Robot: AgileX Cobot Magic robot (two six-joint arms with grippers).
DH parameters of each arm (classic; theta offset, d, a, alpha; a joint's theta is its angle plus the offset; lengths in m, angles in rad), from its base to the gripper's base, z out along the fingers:
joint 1: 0 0.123 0 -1.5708
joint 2: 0.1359 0 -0.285 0
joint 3: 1.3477 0 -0.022 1.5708
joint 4: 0 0.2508 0 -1.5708
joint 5: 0 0 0.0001 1.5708
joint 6: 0 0.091 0 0
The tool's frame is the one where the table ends.
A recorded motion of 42 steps. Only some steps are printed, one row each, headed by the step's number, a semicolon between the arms.
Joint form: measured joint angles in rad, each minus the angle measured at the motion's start. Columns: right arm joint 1, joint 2, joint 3, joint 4, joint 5, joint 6; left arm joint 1, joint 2, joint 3, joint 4, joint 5, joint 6.
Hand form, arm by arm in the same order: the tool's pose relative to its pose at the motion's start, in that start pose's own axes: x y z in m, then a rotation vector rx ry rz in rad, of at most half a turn. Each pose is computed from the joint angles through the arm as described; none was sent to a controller.
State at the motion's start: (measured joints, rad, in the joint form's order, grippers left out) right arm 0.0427 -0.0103 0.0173 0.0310 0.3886 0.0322; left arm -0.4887 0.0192 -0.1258 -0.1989 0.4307 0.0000
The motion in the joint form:
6: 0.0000 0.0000 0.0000 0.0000 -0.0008 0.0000; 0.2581 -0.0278 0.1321 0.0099 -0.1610 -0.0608
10: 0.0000 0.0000 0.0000 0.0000 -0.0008 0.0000; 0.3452 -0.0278 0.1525 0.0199 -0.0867 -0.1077
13: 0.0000 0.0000 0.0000 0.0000 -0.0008 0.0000; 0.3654 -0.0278 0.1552 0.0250 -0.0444 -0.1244
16: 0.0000 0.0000 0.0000 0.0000 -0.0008 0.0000; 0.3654 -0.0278 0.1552 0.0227 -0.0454 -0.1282
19: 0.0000 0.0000 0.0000 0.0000 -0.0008 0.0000; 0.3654 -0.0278 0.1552 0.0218 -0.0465 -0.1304
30: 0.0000 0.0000 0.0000 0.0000 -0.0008 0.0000; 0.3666 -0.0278 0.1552 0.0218 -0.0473 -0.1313
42: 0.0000 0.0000 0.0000 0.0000 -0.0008 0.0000; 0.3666 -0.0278 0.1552 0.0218 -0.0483 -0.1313
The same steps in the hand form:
6: -0.0001 0.0000 0.0000 0.0000 -0.0008 0.0000; 0.0230 0.0225 0.0103 -0.2671 -0.1157 -0.1098
10: -0.0001 0.0000 0.0000 0.0000 -0.0008 0.0000; 0.0356 0.0284 0.0114 -0.3558 -0.0480 -0.1822
13: -0.0001 0.0000 0.0000 0.0000 -0.0008 0.0000; 0.0402 0.0294 0.0113 -0.3777 -0.0107 -0.2075
16: -0.0001 0.0000 0.0000 0.0000 -0.0008 0.0000; 0.0401 0.0294 0.0113 -0.3768 -0.0128 -0.2132
19: -0.0001 0.0000 0.0000 0.0000 -0.0008 0.0000; 0.0400 0.0293 0.0113 -0.3764 -0.0145 -0.2160
30: -0.0001 0.0000 0.0000 0.0000 -0.0008 0.0000; 0.0399 0.0294 0.0113 -0.3775 -0.0157 -0.2171
42: -0.0001 0.0000 0.0000 0.0000 -0.0008 0.0000; 0.0398 0.0294 0.0113 -0.3775 -0.0167 -0.2169

